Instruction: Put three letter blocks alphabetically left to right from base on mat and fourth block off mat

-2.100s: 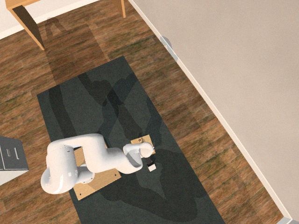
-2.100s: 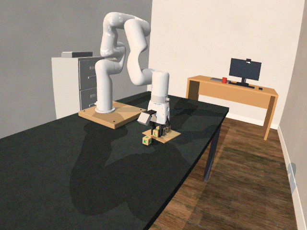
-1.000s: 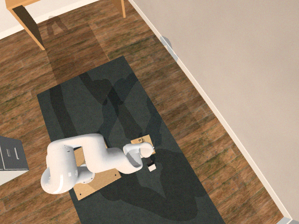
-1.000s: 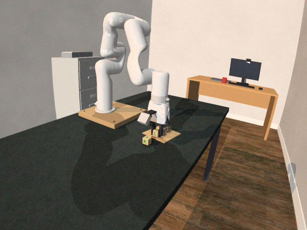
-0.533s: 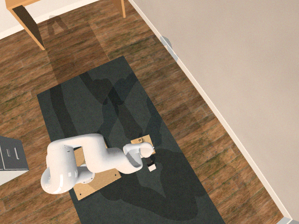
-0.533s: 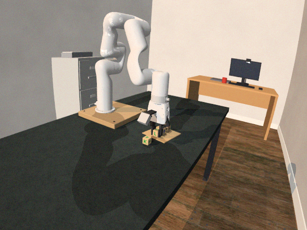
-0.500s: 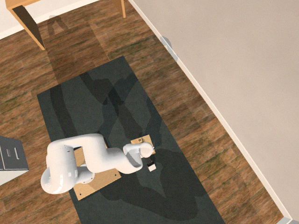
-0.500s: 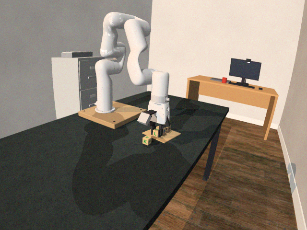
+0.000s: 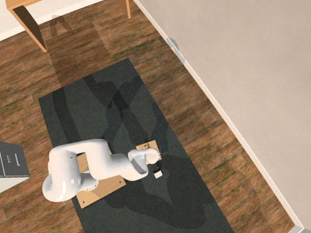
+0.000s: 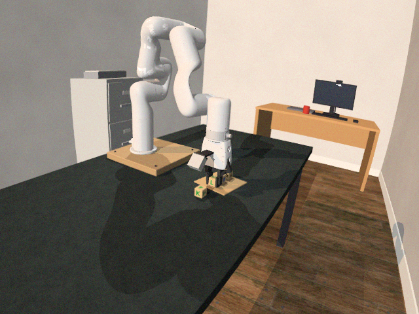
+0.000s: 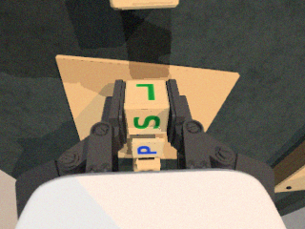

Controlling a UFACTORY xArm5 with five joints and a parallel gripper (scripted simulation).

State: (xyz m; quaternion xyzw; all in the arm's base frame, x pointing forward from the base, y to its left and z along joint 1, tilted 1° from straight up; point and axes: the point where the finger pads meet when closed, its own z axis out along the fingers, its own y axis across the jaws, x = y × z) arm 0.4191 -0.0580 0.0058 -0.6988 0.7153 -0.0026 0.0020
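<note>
Now: hand 1 cm above the green-lettered block. Round my hand: tan mat (5 cm to the left, 3 cm below).
</note>
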